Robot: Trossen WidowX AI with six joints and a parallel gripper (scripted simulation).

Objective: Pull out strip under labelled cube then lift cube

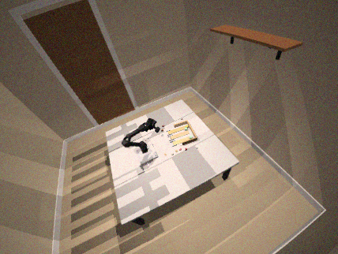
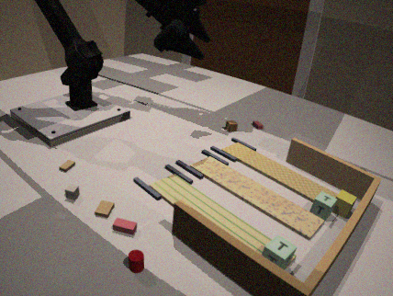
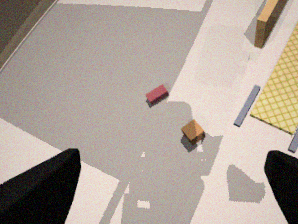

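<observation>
My gripper tip is 80 mm short of the grey cube, 350 mm to the left of it and 170 mm above it.
</observation>
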